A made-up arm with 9 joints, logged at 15 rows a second.
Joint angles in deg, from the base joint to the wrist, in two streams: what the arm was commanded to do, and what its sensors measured. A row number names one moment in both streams.
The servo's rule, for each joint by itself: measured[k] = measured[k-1] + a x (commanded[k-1-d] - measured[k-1]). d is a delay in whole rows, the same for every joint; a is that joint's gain. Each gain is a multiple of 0.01, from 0.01 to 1. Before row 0 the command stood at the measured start. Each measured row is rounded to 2 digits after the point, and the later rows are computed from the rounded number. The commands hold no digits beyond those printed.
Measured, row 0:
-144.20, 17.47, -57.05, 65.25, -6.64, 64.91, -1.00, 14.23, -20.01
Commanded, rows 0 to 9:
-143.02, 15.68, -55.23, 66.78, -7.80, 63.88, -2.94, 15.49, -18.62
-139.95, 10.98, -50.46, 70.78, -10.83, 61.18, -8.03, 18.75, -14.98
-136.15, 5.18, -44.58, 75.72, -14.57, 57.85, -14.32, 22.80, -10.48
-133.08, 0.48, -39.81, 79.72, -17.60, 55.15, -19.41, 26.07, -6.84
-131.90, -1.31, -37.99, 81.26, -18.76, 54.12, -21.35, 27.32, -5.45
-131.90, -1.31, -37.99, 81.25, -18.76, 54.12, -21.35, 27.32, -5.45
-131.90, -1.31, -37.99, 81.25, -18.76, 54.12, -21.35, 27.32, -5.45
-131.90, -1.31, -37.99, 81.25, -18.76, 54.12, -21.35, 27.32, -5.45
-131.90, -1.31, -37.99, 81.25, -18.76, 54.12, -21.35, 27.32, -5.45
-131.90, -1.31, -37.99, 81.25, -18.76, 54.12, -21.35, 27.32, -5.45
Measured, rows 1 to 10:
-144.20, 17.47, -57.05, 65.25, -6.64, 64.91, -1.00, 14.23, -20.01
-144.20, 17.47, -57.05, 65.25, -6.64, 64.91, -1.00, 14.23, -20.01
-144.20, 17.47, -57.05, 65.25, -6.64, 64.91, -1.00, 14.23, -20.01
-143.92, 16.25, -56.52, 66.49, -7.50, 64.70, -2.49, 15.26, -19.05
-142.97, 12.67, -54.76, 69.96, -9.96, 64.00, -6.76, 18.12, -16.24
-141.33, 7.58, -51.81, 74.63, -13.37, 62.77, -12.58, 21.96, -12.27
-139.35, 2.75, -48.33, 78.75, -16.50, 61.25, -17.84, 25.33, -8.52
-137.56, -0.01, -45.33, 80.78, -18.17, 59.82, -20.54, 26.96, -6.40
-136.20, -0.89, -43.20, 81.16, -18.61, 58.68, -21.16, 27.26, -5.74
-135.17, -1.18, -41.69, 81.23, -18.72, 57.77, -21.31, 27.31, -5.54
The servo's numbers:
d 3
a 0.24 0.68 0.29 0.81 0.74 0.20 0.77 0.82 0.69

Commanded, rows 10 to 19:
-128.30, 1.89, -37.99, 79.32, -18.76, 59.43, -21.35, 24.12, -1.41
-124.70, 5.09, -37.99, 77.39, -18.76, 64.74, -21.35, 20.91, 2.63
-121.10, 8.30, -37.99, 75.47, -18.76, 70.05, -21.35, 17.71, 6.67
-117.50, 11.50, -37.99, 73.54, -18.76, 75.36, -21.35, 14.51, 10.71
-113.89, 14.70, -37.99, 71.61, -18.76, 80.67, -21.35, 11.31, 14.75
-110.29, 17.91, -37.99, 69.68, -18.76, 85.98, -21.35, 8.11, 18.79
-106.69, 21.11, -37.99, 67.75, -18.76, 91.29, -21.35, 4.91, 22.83
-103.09, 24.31, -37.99, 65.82, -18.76, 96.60, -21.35, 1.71, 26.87
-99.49, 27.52, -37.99, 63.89, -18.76, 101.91, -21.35, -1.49, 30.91
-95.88, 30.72, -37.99, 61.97, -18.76, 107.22, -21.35, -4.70, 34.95
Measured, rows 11 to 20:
-134.39, -1.27, -40.62, 81.25, -18.75, 57.04, -21.34, 27.32, -5.48
-133.79, -1.30, -39.86, 81.25, -18.76, 56.46, -21.35, 27.32, -5.46
-133.34, -1.31, -39.32, 81.25, -18.76, 55.99, -21.35, 27.32, -5.45
-132.13, 0.87, -38.93, 79.69, -18.76, 56.68, -21.35, 24.70, -2.66
-130.35, 3.74, -38.66, 77.83, -18.76, 58.29, -21.35, 21.59, 0.99
-128.13, 6.84, -38.47, 75.92, -18.76, 60.64, -21.35, 18.41, 4.91
-125.58, 10.01, -38.33, 73.99, -18.76, 63.58, -21.35, 15.21, 8.91
-122.77, 13.20, -38.23, 72.06, -18.76, 67.00, -21.35, 12.01, 12.94
-119.77, 16.40, -38.16, 70.13, -18.76, 70.80, -21.35, 8.81, 16.98
-116.63, 19.60, -38.11, 68.20, -18.76, 74.90, -21.35, 5.61, 21.02

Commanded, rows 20 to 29:
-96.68, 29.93, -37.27, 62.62, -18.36, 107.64, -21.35, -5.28, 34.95
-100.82, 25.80, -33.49, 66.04, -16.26, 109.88, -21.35, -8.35, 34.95
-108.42, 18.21, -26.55, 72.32, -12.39, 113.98, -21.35, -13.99, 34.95
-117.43, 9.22, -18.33, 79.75, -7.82, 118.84, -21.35, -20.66, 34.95
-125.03, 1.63, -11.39, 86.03, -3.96, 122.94, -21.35, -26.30, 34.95
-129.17, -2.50, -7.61, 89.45, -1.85, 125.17, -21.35, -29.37, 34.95
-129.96, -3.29, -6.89, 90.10, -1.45, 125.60, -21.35, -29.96, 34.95
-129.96, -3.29, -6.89, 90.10, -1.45, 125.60, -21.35, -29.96, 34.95
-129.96, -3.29, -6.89, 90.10, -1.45, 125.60, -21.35, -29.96, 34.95
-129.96, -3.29, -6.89, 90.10, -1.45, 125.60, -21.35, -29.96, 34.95
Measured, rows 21 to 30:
-113.38, 22.80, -38.08, 66.27, -18.76, 79.24, -21.35, 2.41, 25.06
-110.05, 26.01, -38.05, 64.34, -18.76, 83.77, -21.35, -0.79, 29.10
-106.65, 29.21, -38.03, 62.42, -18.76, 88.46, -21.35, -4.00, 33.14
-104.26, 29.70, -37.81, 62.58, -18.46, 92.30, -21.35, -5.05, 34.39
-103.43, 27.05, -36.56, 65.38, -16.83, 95.82, -21.35, -7.76, 34.78
-104.63, 21.04, -33.66, 71.00, -13.54, 99.45, -21.35, -12.87, 34.90
-107.70, 13.00, -29.21, 78.09, -9.31, 103.33, -21.35, -19.26, 34.93
-111.86, 5.27, -24.04, 84.52, -5.35, 107.25, -21.35, -25.03, 34.94
-116.01, -0.01, -19.28, 88.51, -2.76, 110.83, -21.35, -28.59, 34.95
-119.36, -2.24, -15.69, 89.80, -1.79, 113.78, -21.35, -29.71, 34.95

